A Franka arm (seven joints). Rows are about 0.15 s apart.
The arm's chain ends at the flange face. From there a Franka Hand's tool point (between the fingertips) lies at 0.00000 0.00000 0.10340 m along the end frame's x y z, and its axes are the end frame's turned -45 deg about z.
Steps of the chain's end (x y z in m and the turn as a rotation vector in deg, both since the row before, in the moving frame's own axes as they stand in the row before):
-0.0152 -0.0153 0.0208 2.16 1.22 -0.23
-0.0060 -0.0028 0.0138 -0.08 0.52 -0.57
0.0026 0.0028 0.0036 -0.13 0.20 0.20
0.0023 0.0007 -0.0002 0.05 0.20 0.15
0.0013 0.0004 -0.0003 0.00 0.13 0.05
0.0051 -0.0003 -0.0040 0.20 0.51 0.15
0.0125 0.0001 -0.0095 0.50 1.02 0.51
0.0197 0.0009 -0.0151 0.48 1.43 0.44
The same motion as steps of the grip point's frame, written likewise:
0.0044 -0.0228 0.0207 0.66 2.39 -0.23
-0.0017 -0.0055 0.0138 -0.42 0.31 -0.57
-0.0001 0.0042 0.0036 -0.23 0.05 0.20
0.0015 0.0023 -0.0002 -0.11 0.18 0.15
0.0008 0.0014 -0.0003 -0.09 0.09 0.05
0.0047 0.0038 -0.0040 -0.22 0.50 0.15
0.0107 0.0096 -0.0095 -0.37 1.07 0.51
0.0157 0.0158 -0.0151 -0.67 1.35 0.44

